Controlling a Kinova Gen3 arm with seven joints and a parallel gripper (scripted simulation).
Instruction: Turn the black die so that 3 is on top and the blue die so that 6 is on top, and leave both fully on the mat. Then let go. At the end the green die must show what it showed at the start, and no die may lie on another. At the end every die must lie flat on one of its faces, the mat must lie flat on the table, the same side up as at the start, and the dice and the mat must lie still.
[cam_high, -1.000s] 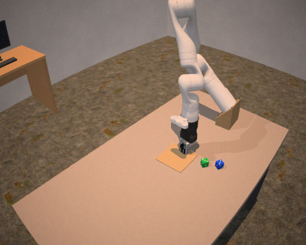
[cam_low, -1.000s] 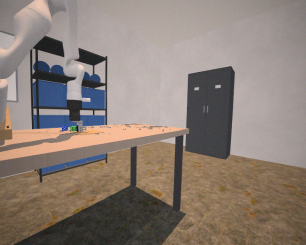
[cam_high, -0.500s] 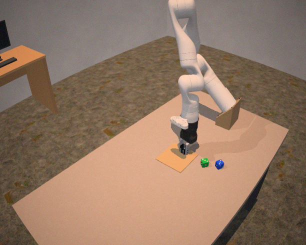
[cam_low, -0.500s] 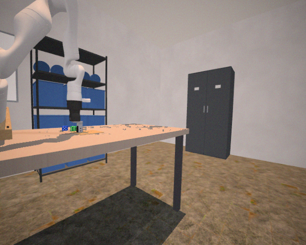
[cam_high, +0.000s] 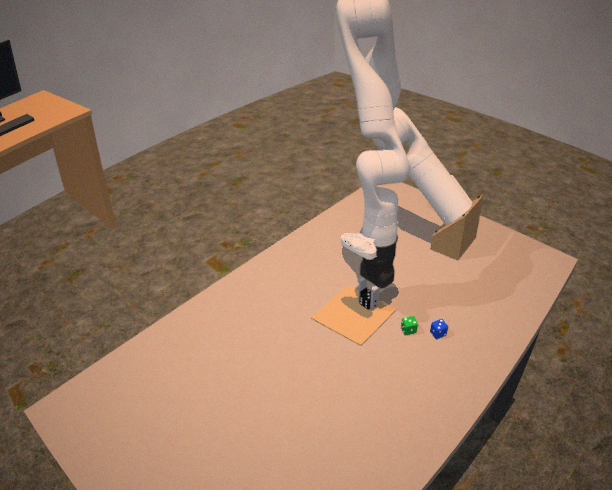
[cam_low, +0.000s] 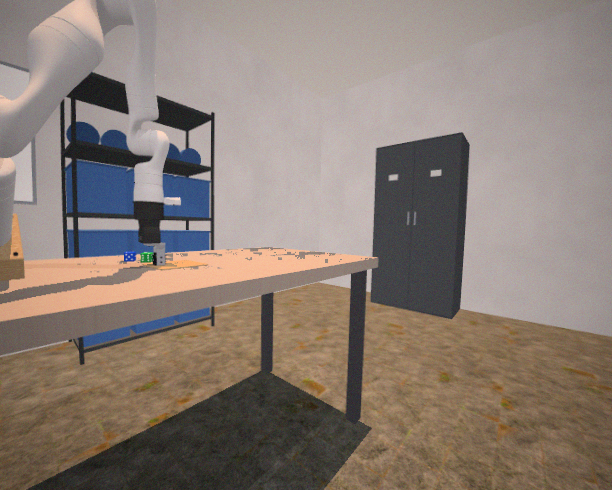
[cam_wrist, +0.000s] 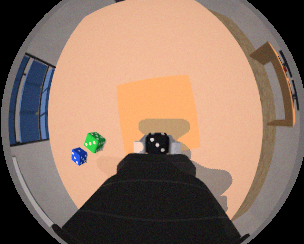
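The black die is right at my hand. From my hand the other things lie so: blue die (20 mm behind, 180 mm to the left, 10 mm below); then green die (10 mm ahead, 120 mm to the left, 10 mm below); then orange mat (40 mm ahead, 10 mm to the right, 20 mm below).
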